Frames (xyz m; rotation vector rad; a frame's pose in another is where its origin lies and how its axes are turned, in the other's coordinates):
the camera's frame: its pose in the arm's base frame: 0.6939 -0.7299 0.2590 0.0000 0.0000 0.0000
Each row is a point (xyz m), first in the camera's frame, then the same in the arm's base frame.
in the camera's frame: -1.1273 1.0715 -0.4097
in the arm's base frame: -0.4334 0.3416 -0.1507
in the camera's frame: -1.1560 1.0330 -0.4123
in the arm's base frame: -0.4621 0.3031 -0.1533
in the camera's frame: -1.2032 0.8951 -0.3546
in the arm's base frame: -0.5093 0.1652 -0.0956
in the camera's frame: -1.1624 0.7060 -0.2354
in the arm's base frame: -0.4685 -0.0239 0.0236
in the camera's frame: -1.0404 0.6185 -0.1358
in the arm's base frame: -0.3465 -0.1114 0.1232
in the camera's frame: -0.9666 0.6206 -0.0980
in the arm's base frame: -0.2727 -0.1093 0.1610
